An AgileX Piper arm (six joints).
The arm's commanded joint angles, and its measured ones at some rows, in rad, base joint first. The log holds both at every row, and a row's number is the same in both.
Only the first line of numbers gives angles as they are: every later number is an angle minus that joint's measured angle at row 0.
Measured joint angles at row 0:
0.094 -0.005 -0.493 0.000 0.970 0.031
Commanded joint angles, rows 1 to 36:
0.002 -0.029 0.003 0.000 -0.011 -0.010
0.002 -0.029 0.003 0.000 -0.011 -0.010
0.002 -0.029 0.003 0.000 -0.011 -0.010
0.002 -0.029 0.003 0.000 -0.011 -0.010
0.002 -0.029 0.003 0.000 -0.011 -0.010
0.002 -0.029 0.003 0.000 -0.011 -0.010
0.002 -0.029 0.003 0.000 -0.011 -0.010
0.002 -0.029 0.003 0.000 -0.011 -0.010
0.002 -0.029 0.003 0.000 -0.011 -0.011
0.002 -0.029 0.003 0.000 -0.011 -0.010
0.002 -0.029 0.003 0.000 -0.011 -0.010
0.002 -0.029 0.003 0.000 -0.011 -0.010
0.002 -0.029 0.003 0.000 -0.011 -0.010
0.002 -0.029 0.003 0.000 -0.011 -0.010
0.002 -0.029 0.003 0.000 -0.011 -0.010
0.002 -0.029 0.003 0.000 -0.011 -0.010
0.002 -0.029 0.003 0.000 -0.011 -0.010
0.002 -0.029 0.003 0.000 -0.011 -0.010
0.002 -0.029 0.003 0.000 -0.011 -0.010
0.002 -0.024 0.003 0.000 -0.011 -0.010
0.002 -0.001 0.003 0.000 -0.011 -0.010
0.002 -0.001 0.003 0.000 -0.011 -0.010
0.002 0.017 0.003 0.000 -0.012 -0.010
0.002 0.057 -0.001 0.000 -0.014 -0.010
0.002 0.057 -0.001 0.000 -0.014 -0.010
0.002 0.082 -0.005 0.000 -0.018 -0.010
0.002 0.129 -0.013 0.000 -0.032 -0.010
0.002 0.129 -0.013 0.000 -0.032 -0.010
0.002 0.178 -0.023 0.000 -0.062 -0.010
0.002 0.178 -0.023 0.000 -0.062 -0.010
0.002 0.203 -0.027 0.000 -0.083 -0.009
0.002 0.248 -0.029 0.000 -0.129 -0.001
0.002 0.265 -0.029 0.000 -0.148 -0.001
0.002 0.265 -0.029 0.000 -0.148 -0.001
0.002 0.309 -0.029 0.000 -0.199 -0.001
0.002 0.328 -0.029 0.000 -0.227 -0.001
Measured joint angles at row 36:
0.000 0.283 -0.022 0.000 -0.151 0.001
